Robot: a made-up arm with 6 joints.
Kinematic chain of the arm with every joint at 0, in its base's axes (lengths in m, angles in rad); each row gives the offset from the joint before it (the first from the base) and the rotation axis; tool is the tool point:
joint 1: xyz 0 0 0.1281 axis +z
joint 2: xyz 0 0.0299 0 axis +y
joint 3: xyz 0 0 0.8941 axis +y
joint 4: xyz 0 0 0.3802 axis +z
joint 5: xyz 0 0 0 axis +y
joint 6: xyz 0 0 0.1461 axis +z
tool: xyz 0 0 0
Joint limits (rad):
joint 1: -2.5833..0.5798
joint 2: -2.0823..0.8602
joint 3: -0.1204..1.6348
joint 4: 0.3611..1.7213
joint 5: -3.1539..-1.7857
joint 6: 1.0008..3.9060
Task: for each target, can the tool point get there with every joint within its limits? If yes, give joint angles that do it. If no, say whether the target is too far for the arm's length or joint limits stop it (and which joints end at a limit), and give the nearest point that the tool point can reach.
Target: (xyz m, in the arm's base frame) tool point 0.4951 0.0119 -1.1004
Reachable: no: joint limits stop it (at a limit: joint 1, joint 2, joint 3, joint 4) | nearest point 0.8182 0.5344 -0.6173 | short by 0.782 m
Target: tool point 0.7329 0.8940 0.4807
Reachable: yes | joints -2.2901 -1.3247 0.5197 0.5824 -2.1423 2.7642
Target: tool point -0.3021 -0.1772 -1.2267
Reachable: no: joint limits stop it (at a limit: joint 2, joint 3, joint 4, joint 5) | nearest point -0.8476 -0.4972 -0.6235 | short by 0.874 m
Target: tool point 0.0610 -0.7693 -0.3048
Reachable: no: joint limits stop it (at a limit: joint 2, joint 3, joint 4, joint 5) | nearest point 0.0694 -0.8752 0.4198 | short by 0.732 m
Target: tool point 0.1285 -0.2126 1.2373
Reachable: yes | joints -1.0553 0.1777 0.3738 0.4873 -2.8004 1.7099
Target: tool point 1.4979 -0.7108 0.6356
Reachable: no: too far | nearest point 0.9491 -0.4504 0.6825 | short by 0.609 m
